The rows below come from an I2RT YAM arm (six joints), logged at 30 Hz.
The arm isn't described. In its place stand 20 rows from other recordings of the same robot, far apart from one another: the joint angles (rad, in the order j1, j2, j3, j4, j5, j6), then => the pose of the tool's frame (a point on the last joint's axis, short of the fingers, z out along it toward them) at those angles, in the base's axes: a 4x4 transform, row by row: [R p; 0 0 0 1], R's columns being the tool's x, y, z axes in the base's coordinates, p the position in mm.
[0.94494, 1.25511, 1.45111, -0.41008, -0.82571, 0.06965] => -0.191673 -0.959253 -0.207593 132.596; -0.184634 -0.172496 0.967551 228.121; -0.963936 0.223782 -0.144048 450.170; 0 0 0 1
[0.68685, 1.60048, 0.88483, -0.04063, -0.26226, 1.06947] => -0.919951 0.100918 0.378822 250.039; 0.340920 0.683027 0.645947 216.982; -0.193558 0.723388 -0.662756 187.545; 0 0 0 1
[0.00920, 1.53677, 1.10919, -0.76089, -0.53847, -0.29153] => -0.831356 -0.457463 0.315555 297.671; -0.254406 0.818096 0.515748 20.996; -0.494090 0.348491 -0.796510 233.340; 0 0 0 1
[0.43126, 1.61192, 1.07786, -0.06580, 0.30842, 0.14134] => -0.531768 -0.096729 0.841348 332.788; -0.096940 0.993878 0.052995 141.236; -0.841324 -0.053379 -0.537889 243.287; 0 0 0 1
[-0.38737, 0.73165, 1.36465, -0.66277, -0.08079, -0.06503] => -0.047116 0.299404 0.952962 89.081; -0.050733 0.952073 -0.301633 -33.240; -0.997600 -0.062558 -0.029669 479.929; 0 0 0 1
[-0.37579, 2.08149, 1.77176, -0.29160, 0.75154, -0.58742] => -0.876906 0.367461 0.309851 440.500; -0.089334 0.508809 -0.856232 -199.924; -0.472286 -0.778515 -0.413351 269.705; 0 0 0 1
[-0.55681, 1.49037, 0.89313, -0.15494, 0.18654, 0.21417] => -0.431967 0.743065 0.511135 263.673; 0.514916 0.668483 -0.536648 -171.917; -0.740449 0.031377 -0.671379 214.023; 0 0 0 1
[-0.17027, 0.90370, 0.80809, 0.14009, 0.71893, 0.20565] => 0.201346 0.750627 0.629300 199.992; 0.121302 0.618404 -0.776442 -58.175; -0.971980 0.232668 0.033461 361.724; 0 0 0 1
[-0.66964, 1.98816, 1.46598, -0.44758, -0.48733, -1.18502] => -0.559095 -0.470872 0.682417 346.643; -0.601516 0.796824 0.056999 -253.164; -0.570605 -0.378617 -0.728738 197.671; 0 0 0 1
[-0.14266, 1.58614, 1.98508, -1.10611, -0.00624, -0.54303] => -0.621615 -0.214601 0.753353 306.706; -0.432739 0.895741 -0.101904 -43.829; -0.652941 -0.389351 -0.649672 456.722; 0 0 0 1
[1.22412, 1.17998, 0.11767, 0.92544, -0.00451, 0.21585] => -0.247043 -0.910227 0.332351 67.699; -0.053477 0.355266 0.933234 187.868; -0.967528 0.212776 -0.136442 157.850; 0 0 0 1
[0.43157, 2.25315, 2.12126, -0.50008, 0.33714, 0.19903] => -0.556095 -0.043222 0.829994 480.935; -0.050671 0.998552 0.018050 208.517; -0.829573 -0.032019 -0.557480 282.088; 0 0 0 1
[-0.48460, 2.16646, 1.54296, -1.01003, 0.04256, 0.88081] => -0.204983 0.975869 -0.075245 348.978; 0.978739 0.204933 -0.008469 -185.438; 0.007155 -0.075381 -0.997129 128.342; 0 0 0 1
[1.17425, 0.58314, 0.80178, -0.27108, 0.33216, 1.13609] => -0.685333 -0.295900 0.665403 62.187; 0.583235 0.324120 0.744838 118.460; -0.436068 0.898549 -0.049551 364.942; 0 0 0 1
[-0.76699, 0.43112, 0.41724, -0.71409, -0.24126, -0.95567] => -0.721914 -0.076489 0.687742 82.953; -0.405636 0.851983 -0.331036 -68.140; -0.560624 -0.517953 -0.646085 208.181; 0 0 0 1
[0.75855, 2.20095, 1.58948, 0.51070, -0.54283, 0.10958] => -0.177788 -0.948269 0.263016 360.842; -0.039479 0.273932 0.960938 367.305; -0.983277 0.160460 -0.086138 224.767; 0 0 0 1
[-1.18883, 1.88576, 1.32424, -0.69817, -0.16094, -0.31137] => -0.612798 0.745780 0.261325 144.894; 0.714246 0.664204 -0.220650 -345.403; -0.338129 0.051437 -0.939693 180.945; 0 0 0 1
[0.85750, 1.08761, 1.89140, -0.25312, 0.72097, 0.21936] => 0.290667 -0.269670 0.918036 89.759; 0.585733 0.808825 0.052135 67.820; -0.756590 0.522570 0.393054 618.027; 0 0 0 1
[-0.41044, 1.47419, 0.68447, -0.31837, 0.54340, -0.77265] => -0.973677 -0.176655 0.144032 227.640; -0.227906 0.745308 -0.626558 -119.133; 0.003337 -0.642891 -0.765950 151.039; 0 0 0 1
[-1.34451, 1.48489, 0.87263, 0.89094, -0.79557, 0.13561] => 0.132530 0.514775 0.847020 98.241; -0.153912 0.854881 -0.495470 -313.374; -0.979156 -0.064701 0.192527 312.033; 0 0 0 1
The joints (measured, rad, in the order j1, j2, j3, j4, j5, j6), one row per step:
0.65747 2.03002 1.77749 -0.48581 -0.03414 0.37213
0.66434 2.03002 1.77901 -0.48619 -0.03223 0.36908
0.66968 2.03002 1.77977 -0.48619 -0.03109 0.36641
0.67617 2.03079 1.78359 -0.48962 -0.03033 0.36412
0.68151 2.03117 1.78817 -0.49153 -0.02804 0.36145
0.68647 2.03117 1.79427 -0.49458 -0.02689 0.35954
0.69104 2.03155 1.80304 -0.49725 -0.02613 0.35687
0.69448 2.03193 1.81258 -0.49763 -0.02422 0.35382
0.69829 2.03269 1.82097 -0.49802 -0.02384 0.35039
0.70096 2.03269 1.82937 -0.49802 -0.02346 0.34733
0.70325 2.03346 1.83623 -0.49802 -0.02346 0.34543
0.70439 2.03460 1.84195 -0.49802 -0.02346 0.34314
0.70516 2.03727 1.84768 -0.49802 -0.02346 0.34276
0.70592 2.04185 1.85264 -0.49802 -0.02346 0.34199
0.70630 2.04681 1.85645 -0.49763 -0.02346 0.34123
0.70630 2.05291 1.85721 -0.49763 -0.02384 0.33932
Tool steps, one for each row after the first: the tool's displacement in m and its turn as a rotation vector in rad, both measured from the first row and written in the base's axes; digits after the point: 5 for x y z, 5 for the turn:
-0.00188 0.00255 0.00047 -0.00203 -0.00315 0.00751
-0.00336 0.00452 0.00073 -0.00366 -0.00551 0.01380
-0.00513 0.00698 0.00137 -0.00557 -0.00665 0.02126
-0.00645 0.00904 0.00257 -0.00684 -0.01070 0.02669
-0.00774 0.01096 0.00436 -0.00660 -0.01451 0.03206
-0.00871 0.01291 0.00690 -0.00490 -0.02061 0.03781
-0.00918 0.01455 0.00989 -0.00211 -0.02976 0.04177
-0.00982 0.01633 0.01232 0.00034 -0.03726 0.04749
-0.01023 0.01763 0.01514 0.00371 -0.04548 0.05180
-0.01051 0.01881 0.01709 0.00649 -0.05117 0.05525
-0.01045 0.01957 0.01850 0.00809 -0.05588 0.05783
-0.01007 0.02037 0.01921 0.00980 -0.05845 0.05880
-0.00947 0.02136 0.01879 0.00963 -0.05913 0.06006
-0.00873 0.02223 0.01784 0.00873 -0.05892 0.06095
-0.00789 0.02296 0.01531 0.00450 -0.05555 0.06257

